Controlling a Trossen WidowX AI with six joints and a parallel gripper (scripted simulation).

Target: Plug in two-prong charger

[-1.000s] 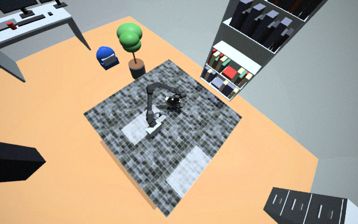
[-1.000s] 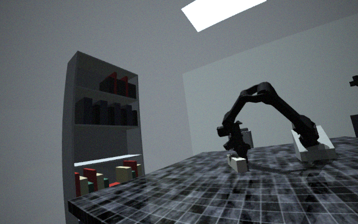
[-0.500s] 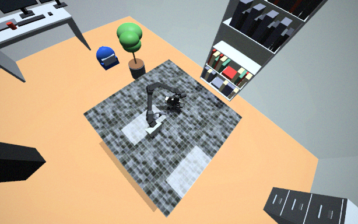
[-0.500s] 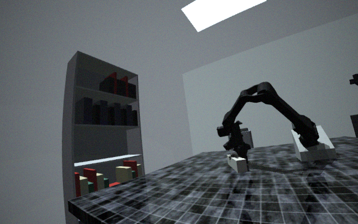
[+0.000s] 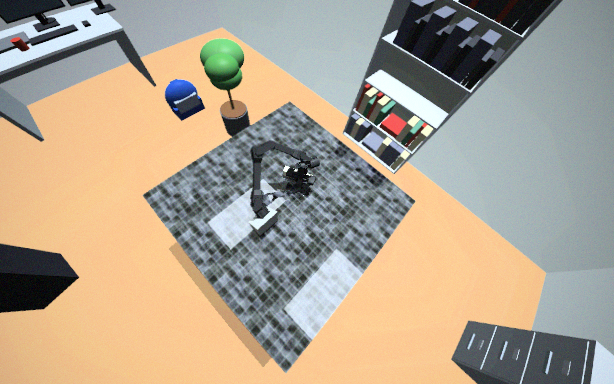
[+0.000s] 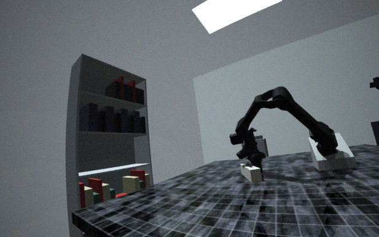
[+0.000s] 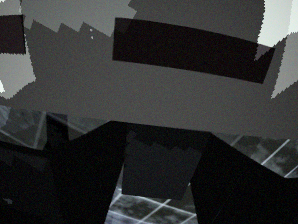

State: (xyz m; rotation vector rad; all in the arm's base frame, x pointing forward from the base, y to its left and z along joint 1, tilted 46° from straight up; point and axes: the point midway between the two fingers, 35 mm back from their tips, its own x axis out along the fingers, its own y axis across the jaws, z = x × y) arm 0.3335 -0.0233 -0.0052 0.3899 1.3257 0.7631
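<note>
My gripper tip is 2 cm short of the two-prong charger and 1 cm below it.
</note>
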